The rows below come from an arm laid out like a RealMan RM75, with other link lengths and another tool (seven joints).
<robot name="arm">
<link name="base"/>
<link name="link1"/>
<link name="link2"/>
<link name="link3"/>
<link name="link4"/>
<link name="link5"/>
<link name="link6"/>
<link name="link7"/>
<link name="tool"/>
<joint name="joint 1" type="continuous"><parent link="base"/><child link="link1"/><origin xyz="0.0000 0.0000 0.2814" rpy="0.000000 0.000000 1.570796"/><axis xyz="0 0 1"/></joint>
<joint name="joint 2" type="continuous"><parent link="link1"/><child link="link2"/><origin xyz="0.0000 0.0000 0.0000" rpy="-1.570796 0.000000 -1.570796"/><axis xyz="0 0 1"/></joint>
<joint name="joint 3" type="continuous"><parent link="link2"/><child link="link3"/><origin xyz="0.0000 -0.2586 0.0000" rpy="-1.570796 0.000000 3.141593"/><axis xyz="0 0 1"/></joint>
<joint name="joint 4" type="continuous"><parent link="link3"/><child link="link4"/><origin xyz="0.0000 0.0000 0.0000" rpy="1.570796 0.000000 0.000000"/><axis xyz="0 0 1"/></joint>
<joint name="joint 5" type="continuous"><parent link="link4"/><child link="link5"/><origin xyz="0.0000 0.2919 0.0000" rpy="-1.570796 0.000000 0.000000"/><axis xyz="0 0 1"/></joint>
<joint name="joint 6" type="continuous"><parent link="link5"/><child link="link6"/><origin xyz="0.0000 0.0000 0.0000" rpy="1.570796 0.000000 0.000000"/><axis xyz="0 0 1"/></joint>
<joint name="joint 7" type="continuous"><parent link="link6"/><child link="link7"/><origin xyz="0.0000 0.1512 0.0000" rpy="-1.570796 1.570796 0.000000"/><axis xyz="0 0 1"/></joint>
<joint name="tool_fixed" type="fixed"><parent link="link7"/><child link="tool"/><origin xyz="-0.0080 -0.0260 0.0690" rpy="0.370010 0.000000 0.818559"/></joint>
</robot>
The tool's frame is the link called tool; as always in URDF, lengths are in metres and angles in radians. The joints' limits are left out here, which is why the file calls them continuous.
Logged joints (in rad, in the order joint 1, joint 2, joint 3, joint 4, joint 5, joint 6, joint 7), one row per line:
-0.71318 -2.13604 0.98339 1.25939 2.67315 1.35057 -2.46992
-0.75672 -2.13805 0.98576 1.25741 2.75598 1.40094 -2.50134
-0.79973 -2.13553 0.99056 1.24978 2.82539 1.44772 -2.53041
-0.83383 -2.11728 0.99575 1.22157 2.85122 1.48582 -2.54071
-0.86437 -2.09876 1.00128 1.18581 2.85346 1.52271 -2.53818
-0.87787 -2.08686 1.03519 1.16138 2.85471 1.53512 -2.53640
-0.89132 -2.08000 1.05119 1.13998 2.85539 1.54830 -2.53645
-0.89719 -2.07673 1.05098 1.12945 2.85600 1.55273 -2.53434
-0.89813 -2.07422 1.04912 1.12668 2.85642 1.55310 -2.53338
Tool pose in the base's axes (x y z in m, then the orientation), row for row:
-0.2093 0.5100 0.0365 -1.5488 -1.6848 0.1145
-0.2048 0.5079 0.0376 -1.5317 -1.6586 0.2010
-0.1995 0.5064 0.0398 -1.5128 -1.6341 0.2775
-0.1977 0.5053 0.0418 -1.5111 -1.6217 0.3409
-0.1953 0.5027 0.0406 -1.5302 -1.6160 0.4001
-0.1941 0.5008 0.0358 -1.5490 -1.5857 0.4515
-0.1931 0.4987 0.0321 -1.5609 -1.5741 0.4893
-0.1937 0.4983 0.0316 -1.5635 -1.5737 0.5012
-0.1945 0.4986 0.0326 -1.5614 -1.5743 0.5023
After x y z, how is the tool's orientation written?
As a rotation vector, in radians.
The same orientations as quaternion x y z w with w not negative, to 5 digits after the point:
-0.61576 -0.66983 0.04552 0.41242
-0.61212 -0.66284 0.08033 0.42367
-0.60738 -0.65608 0.11142 0.43385
-0.60688 -0.65129 0.13691 0.43448
-0.61221 -0.64653 0.16007 0.42611
-0.61960 -0.63428 0.18060 0.42565
-0.62333 -0.62860 0.19540 0.42206
-0.62384 -0.62791 0.19998 0.42020
-0.62310 -0.62825 0.20045 0.42056

